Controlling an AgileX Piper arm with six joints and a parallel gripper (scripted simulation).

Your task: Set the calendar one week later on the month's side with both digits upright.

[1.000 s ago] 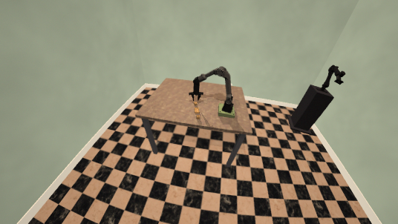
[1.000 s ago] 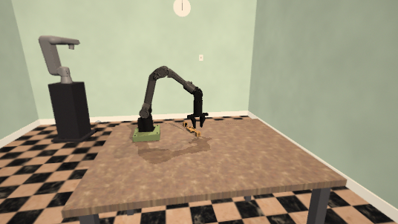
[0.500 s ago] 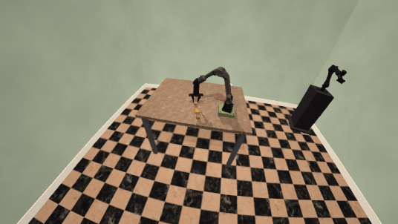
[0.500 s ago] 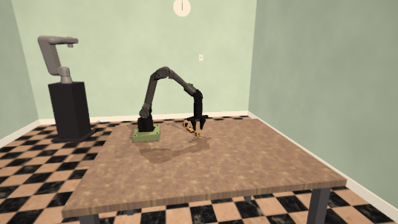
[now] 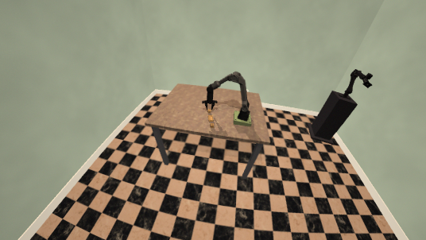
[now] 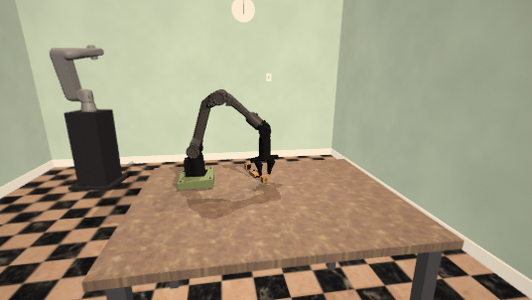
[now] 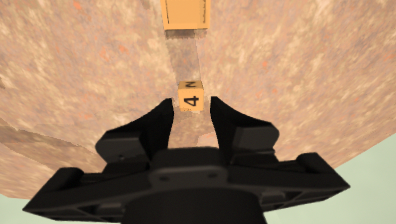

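Now: hand 9 cm to the right of the orange tray, 5 cm past it and 3 cm above it.
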